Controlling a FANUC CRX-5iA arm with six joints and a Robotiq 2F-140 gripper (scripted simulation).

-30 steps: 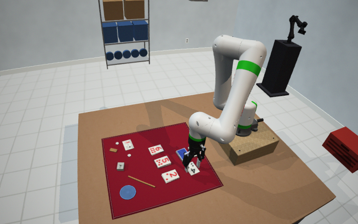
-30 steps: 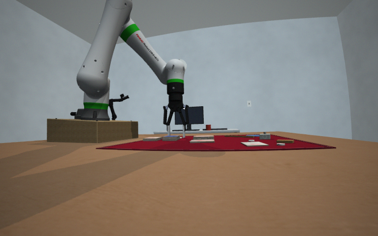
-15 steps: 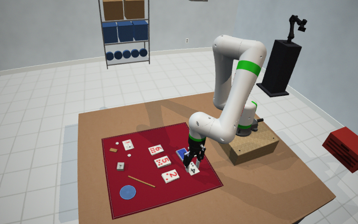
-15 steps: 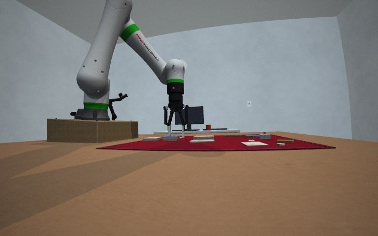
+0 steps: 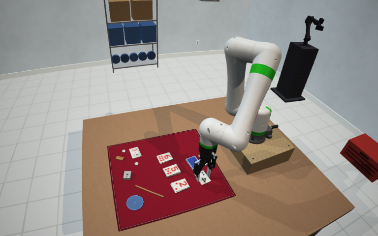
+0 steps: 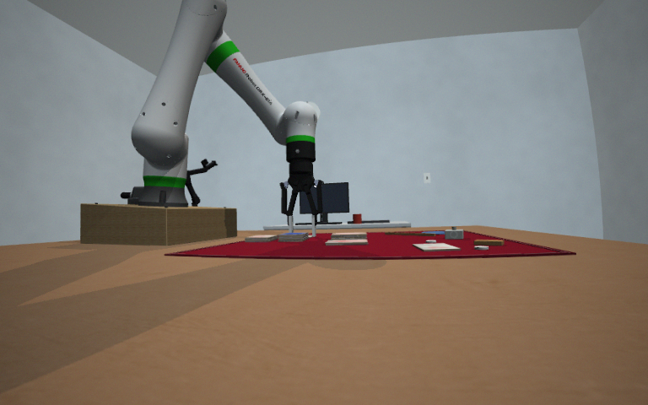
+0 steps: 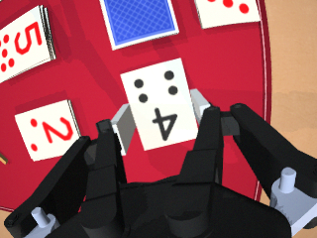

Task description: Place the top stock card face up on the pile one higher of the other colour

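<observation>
Right now the red card cloth is 20 cm ahead of my hand, 11 cm to the right of it and 4 cm below it. Round my hand: grey box (42 cm ahead, 11 cm to the right, 1 cm below); then wooden stick (32 cm ahead, 2 cm to the left, 3 cm below).
</observation>
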